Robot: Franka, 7 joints.
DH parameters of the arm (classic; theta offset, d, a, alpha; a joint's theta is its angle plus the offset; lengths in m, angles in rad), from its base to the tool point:
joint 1: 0 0.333 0 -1.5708
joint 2: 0 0 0 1.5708
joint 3: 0 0.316 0.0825 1.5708
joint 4: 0 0 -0.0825 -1.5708
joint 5: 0 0.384 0 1.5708
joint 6: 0 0 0.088 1.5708
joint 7: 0 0.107 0 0
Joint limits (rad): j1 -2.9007..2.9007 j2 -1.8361..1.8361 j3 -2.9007..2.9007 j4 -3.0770..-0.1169 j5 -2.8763..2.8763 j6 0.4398..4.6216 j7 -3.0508..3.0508
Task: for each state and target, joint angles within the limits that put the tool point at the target. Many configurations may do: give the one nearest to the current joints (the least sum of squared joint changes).
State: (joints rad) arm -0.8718 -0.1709 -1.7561 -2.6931 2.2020 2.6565 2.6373
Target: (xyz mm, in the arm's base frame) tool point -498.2 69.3 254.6
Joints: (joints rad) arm -1.1452 -0.3178 -2.1133 -2.3255 2.1725 2.6312 2.6373
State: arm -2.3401 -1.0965 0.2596 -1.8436 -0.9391 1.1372 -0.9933
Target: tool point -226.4 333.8 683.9
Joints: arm -2.2490 -1.3103 -0.6548 -1.8827 -1.0549 1.0886 -0.9933
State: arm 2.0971 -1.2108 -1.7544 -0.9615 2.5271 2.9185 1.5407
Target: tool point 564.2 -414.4 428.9
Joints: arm 1.6681 -1.0605 -1.7408 -1.2643 2.5884 3.2951 1.5407
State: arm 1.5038 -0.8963 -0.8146 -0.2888 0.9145 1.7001 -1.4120
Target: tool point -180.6 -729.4 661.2
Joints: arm 1.2903 -1.3111 -0.7944 -0.1169 0.9463 1.7942 -1.4120
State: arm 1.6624 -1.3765 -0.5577 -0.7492 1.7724 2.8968 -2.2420
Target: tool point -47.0 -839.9 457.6
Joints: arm 1.3315 -1.6498 -0.5324 -0.4551 1.7294 2.7196 -2.2420
